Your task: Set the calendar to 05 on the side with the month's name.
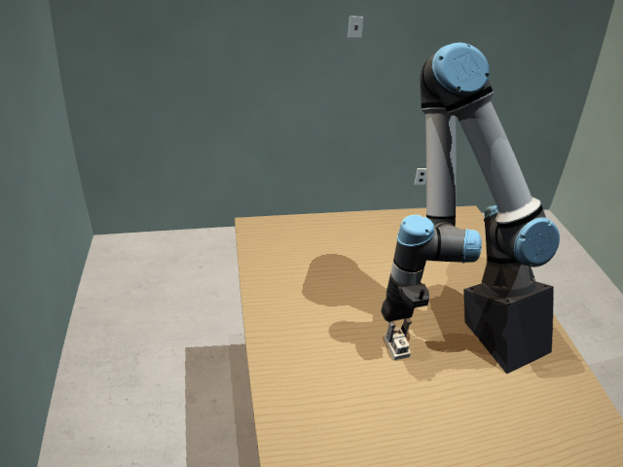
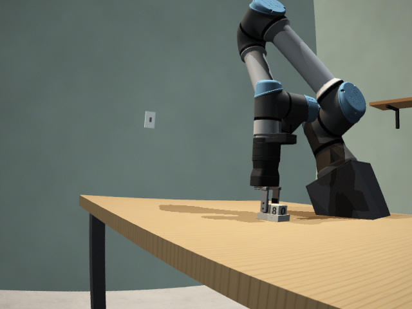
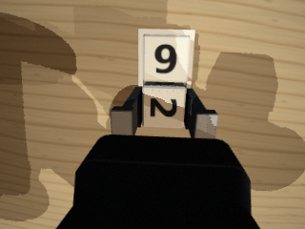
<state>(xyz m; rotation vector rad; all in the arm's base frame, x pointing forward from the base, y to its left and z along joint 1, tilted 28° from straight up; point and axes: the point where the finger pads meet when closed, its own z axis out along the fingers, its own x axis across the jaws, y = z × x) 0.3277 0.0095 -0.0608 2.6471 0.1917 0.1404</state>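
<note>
My gripper is now 20 mm to the right of the small calendar tray and 30 mm above it.
</note>
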